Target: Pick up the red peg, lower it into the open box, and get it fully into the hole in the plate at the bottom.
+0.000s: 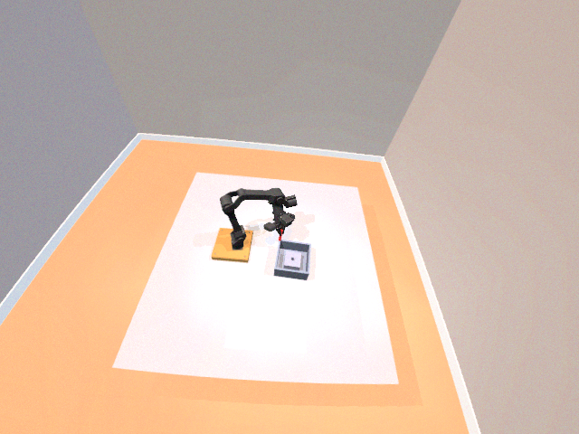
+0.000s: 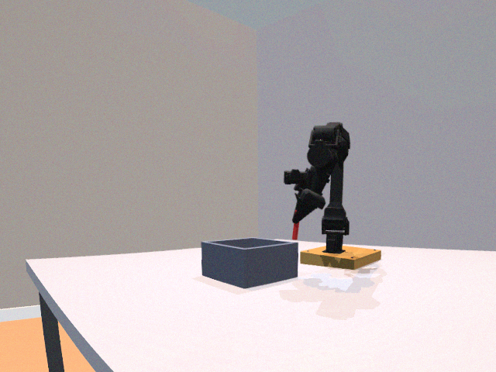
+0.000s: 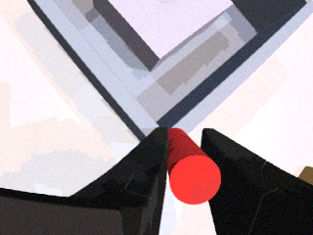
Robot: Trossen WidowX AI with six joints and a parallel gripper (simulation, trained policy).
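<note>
Now: the plate 11 cm to the right of my gripper tip, 11 cm below it and 6 cm ahead of it. From my gripper tip the other things lie so: grey box 13 cm below, 11 cm to the right, 6 cm ahead; red peg 1 cm below.
</note>
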